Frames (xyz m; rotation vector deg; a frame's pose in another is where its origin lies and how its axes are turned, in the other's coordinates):
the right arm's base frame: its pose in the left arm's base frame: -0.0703 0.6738 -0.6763 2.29 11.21 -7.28
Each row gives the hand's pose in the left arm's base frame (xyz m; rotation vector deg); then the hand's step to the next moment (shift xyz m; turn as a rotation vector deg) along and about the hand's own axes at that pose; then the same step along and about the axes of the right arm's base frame.
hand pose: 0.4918 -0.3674 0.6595 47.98 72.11 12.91
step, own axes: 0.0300 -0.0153 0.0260 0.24 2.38 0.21
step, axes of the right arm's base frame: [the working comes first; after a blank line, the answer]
step, axes of the left arm's base frame: 0.0289 -0.0044 -0.0309 0.95 1.69 1.41

0.0348 -0.0015 -0.0245 0.44 1.84 1.48
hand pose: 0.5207 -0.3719 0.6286 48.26 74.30 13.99
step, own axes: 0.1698 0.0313 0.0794 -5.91 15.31 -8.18
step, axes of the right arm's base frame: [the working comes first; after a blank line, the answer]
step, axes of the left arm's base frame: 0.1312 0.0908 -0.1033 -4.79 10.34 14.37

0.1368 0.1042 -0.0808 -8.74 10.02 12.63
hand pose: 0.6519 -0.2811 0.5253 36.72 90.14 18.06
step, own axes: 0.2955 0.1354 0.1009 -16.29 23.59 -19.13
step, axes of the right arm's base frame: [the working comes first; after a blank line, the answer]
step, axes of the left arm's base frame: 0.1279 0.2597 -0.1789 -13.78 12.97 28.80

0.1279 0.2692 -0.1644 -20.65 11.85 24.92
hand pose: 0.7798 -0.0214 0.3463 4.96 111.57 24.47
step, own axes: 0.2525 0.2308 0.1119 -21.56 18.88 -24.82
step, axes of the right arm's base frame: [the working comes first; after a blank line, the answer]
step, axes of the left arm's base frame: -0.0336 0.3082 -0.1829 -16.12 5.78 33.82

-0.0344 0.2961 -0.2017 -23.03 4.55 29.77
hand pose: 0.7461 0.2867 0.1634 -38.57 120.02 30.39
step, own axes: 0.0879 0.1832 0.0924 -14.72 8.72 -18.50
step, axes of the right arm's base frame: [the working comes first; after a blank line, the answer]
step, axes of the left arm's base frame: -0.1038 0.1704 -0.1002 -9.31 -0.15 23.42

-0.1021 0.1527 -0.1269 -13.63 -0.72 21.18
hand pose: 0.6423 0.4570 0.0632 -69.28 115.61 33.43
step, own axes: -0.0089 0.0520 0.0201 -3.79 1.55 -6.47
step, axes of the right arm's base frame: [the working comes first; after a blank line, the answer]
step, axes of the left arm's base frame: -0.0365 0.0428 -0.0051 -2.35 -1.52 7.13

-0.0397 0.0375 -0.0142 -3.50 -1.62 6.61
